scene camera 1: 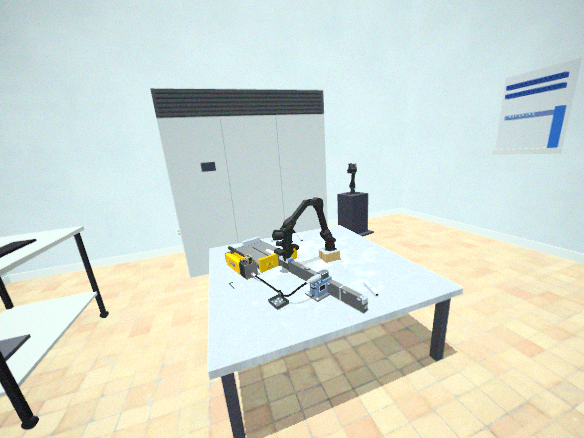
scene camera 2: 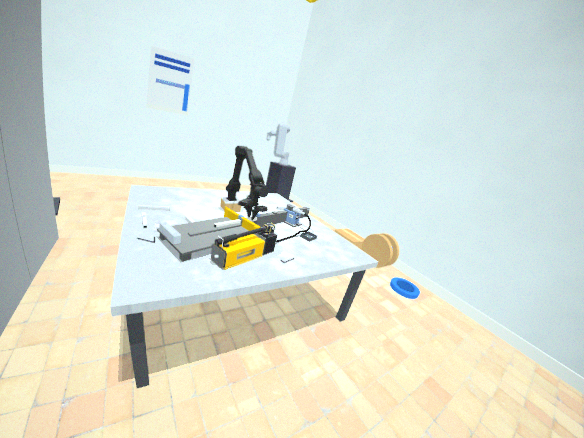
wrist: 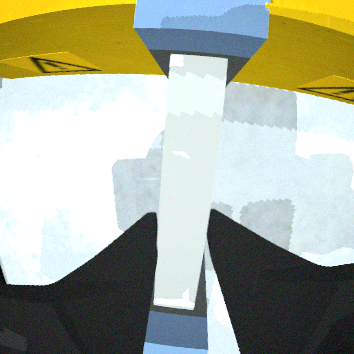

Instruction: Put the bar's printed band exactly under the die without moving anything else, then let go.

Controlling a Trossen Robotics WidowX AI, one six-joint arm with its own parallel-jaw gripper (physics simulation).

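Frame: origin at the arm's base, x ahead, y left, z up, level; centimetres.
Where they show: gripper, between the fingertips: (scene camera 1: 286,260) (scene camera 2: 250,219) (wrist: 180,219); arm's base, origin of its link: (scene camera 1: 330,249) (scene camera 2: 231,199).
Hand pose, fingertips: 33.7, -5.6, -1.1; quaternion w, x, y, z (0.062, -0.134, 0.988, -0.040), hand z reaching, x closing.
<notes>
Things, the pixels of their top centre, and the offset from my fingertips, as dx, dy, dz. "pt": a spot on its surface instead. Level surfaces: height alone.
- far blue guide block, a spot on its surface: (wrist: 200,37) pt +0.8, -6.7, +3.0
- grey bed, height of its surface: dz -0.8
- yellow motor unit, a spot on its surface: (scene camera 2: 245,250) pt +30.9, -23.4, +0.8
- blue device, a spot on its surface: (scene camera 1: 320,286) pt +1.2, +40.0, +0.8
- cabled pad, a spot on its surface: (scene camera 1: 278,300) pt +21.3, +29.1, -5.6
- loose white stick, centre of its top: (scene camera 1: 370,287) -24.6, +50.9, -3.8
- table, height of its surface: dz -5.8
A pale, narrow bar (wrist: 190,160) runs lengthwise between a far blue guide block (wrist: 200,37) and a near blue piece (wrist: 176,330) in the wrist view. My gripper (scene camera 1: 286,257) (scene camera 2: 253,216) (wrist: 180,219) is shut on the bar, one black finger on each side, just beside the yellow plate (scene camera 1: 268,262) (scene camera 2: 232,213) (wrist: 120,55). A white rod (scene camera 2: 227,224) lies beyond that plate, in line with the gripper; I cannot tell if it is part of the same bar. The printed band and the die cannot be made out.
A grey bed (scene camera 2: 200,245) and a yellow motor unit (scene camera 1: 233,261) (scene camera 2: 245,250) stand beside the plate. A long grey rail (scene camera 1: 350,296) carries a blue device (scene camera 1: 320,286) (scene camera 2: 293,216). A cabled pad (scene camera 1: 278,300) (scene camera 2: 308,236) and a loose white stick (scene camera 1: 370,288) lie on the table (scene camera 1: 240,330).
</notes>
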